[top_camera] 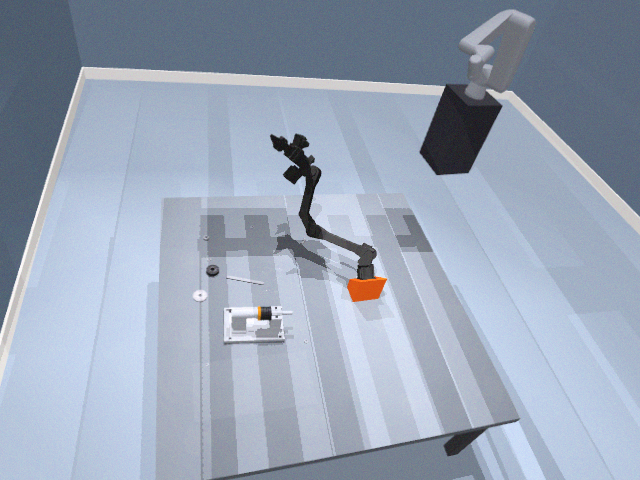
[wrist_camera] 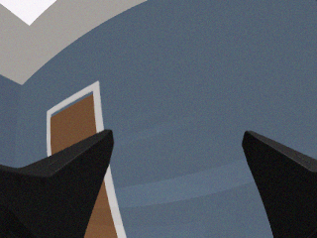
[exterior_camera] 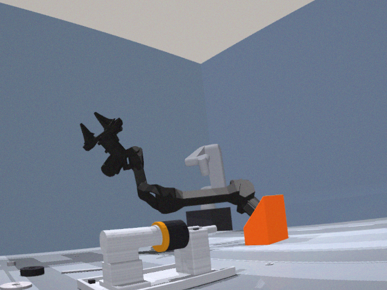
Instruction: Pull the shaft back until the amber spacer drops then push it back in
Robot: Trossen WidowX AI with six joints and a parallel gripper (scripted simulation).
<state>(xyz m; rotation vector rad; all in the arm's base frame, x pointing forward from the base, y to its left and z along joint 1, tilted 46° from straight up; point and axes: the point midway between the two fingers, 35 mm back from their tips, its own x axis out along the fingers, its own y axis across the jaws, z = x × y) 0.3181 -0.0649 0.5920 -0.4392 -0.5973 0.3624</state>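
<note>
Now: gripper tip 11 cm short of the shaft, 56 cm to the right of it and 41 cm above it. The rest, counted from my gripper tip: amber spacer 16 cm ahead, 55 cm to the left, 41 cm below; then thin rod 16 cm ahead, 33 cm to the left, 48 cm below.
</note>
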